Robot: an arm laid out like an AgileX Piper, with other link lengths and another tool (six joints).
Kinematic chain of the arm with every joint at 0, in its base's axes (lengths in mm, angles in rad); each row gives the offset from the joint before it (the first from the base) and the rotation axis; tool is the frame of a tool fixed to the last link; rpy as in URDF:
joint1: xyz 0 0 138.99 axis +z
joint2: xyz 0 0 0 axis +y
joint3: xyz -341.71 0 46.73 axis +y
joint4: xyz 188.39 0 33.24 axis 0.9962 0 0.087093
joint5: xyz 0 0 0 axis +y
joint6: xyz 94.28 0 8.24 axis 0.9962 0 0.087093
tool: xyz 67.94 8 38.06 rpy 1.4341 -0.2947 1.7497
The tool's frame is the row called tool.
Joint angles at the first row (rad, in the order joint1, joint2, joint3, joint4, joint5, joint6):
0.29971 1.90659 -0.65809 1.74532 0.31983 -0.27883
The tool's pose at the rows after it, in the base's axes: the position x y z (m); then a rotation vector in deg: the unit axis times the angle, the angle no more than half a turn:
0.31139, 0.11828, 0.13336, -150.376, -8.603, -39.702
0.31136, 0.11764, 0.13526, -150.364, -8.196, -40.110
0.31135, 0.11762, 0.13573, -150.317, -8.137, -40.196
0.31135, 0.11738, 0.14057, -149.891, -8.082, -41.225
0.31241, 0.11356, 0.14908, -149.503, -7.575, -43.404
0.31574, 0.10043, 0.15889, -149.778, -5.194, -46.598
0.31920, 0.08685, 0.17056, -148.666, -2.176, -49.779
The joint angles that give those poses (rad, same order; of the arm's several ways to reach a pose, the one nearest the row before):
0.29970 1.90659 -0.65809 1.74229 0.31654 -0.26227
0.29972 1.90017 -0.65806 1.74161 0.31312 -0.25586
0.29969 1.89872 -0.65809 1.74147 0.31314 -0.25480
0.29970 1.88390 -0.65810 1.74146 0.31188 -0.25240
0.29155 1.85754 -0.65808 1.74252 0.30433 -0.25245
0.25913 1.82597 -0.65723 1.74472 0.28749 -0.25373
0.21140 1.79191 -0.65722 1.74661 0.29830 -0.25636

